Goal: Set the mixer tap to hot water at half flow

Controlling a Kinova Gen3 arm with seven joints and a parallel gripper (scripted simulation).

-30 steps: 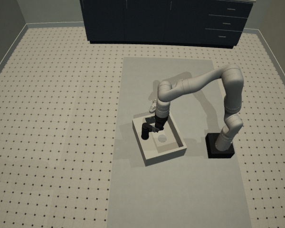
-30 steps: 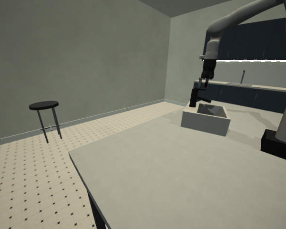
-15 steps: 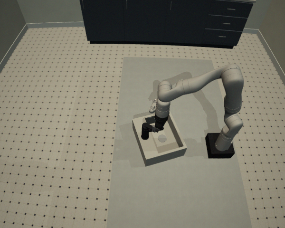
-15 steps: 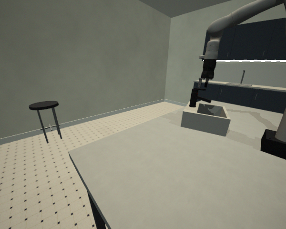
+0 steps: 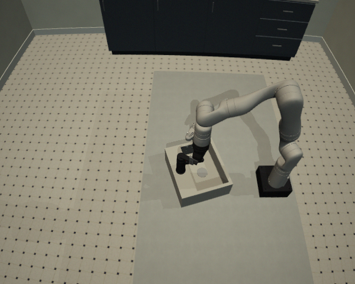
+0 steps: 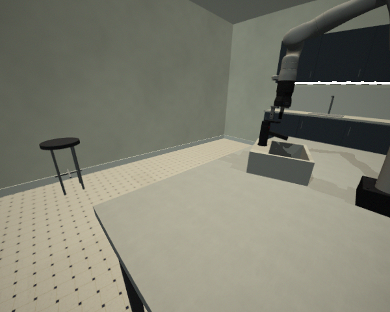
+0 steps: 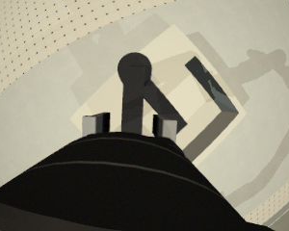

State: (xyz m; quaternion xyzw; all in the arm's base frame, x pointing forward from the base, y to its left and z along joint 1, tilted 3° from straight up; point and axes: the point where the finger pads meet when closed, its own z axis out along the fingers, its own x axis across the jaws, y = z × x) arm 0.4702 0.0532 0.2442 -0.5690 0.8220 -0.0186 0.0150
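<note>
My gripper is now 20 mm short of the lever, 10 mm to the left of it and 30 mm above it. The rest, counted from my hand: sink basin (40 mm behind, 70 mm to the right, 260 mm below).
</note>
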